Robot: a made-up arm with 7 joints.
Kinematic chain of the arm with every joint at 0, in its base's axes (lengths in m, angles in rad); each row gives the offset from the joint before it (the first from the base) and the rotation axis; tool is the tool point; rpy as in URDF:
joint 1: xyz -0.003 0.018 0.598 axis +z
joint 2: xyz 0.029 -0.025 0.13 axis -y
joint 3: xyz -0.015 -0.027 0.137 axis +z
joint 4: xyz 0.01 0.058 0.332 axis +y
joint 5: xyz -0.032 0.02 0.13 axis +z
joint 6: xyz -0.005 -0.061 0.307 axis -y
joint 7: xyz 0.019 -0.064 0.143 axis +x
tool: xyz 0.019 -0.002 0.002 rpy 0 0 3.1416
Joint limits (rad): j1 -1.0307..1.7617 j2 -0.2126..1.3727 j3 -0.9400..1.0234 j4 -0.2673..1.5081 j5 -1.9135..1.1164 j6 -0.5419..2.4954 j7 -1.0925..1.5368
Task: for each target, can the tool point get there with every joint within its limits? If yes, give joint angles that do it. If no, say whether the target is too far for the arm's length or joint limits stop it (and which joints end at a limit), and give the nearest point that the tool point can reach.
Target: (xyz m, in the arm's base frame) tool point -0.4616 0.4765 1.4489
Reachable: yes | joints -0.8191 0.9617 -0.4250 0.7762 -0.9041 1.5368 -0.5443
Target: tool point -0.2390 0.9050 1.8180
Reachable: no: too far | nearest point -0.2147 0.6499 1.5413 | short by 0.377 m
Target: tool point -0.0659 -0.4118 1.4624
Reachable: yes | joints 1.1270 0.7489 0.2294 0.5442 0.7405 2.0809 -0.1497
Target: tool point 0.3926 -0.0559 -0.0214
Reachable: no: joint limits stop it (at a limit: joint 1, joint 2, joint 4, joint 6) | nearest point 0.3105 -0.6985 0.5857 | short by 0.888 m
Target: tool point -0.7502 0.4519 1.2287
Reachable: yes | joints -0.3435 1.2507 0.8141 0.7120 -0.7302 0.2794 1.0582
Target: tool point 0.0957 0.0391 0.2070
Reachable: no: joint limits stop it (at a limit: joint 1, joint 2, joint 4, joint 6) | nearest point 0.2217 -0.7170 0.5677 | short by 0.847 m
